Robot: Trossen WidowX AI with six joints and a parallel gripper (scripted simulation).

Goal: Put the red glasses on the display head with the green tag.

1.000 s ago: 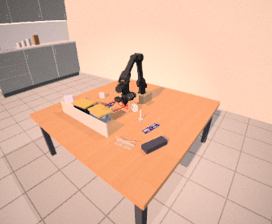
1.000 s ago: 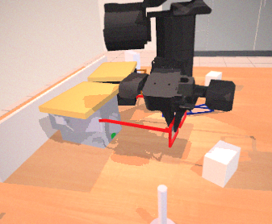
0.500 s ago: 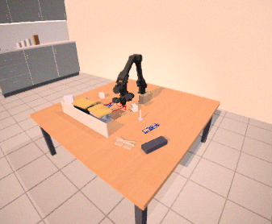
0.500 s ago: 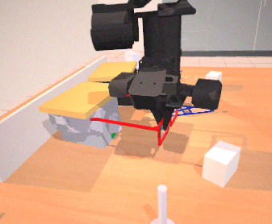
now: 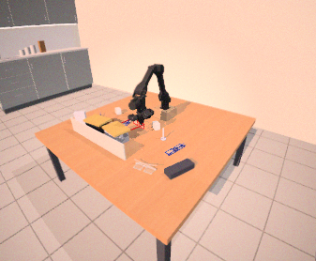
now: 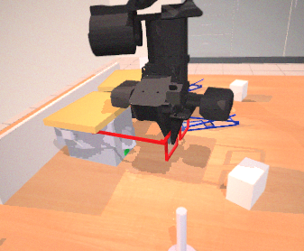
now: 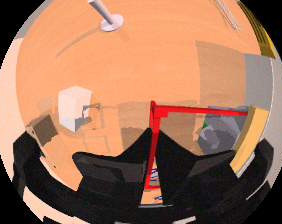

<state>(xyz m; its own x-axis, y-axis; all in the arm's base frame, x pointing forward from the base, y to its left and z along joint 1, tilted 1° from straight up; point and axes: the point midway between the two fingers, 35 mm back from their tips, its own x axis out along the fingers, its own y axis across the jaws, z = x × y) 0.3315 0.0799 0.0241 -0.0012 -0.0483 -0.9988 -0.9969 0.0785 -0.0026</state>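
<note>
The grey display head lies 15 cm ahead of my gripper tip, 5 cm to the right of it and 2 cm below it. Round my gripper tip: long white panel (29 cm ahead, 15 cm to the right, 2 cm below); thin white post (6 cm behind, 16 cm to the left, 5 cm below); dark case (12 cm ahead, 44 cm to the left, 5 cm below).
</note>
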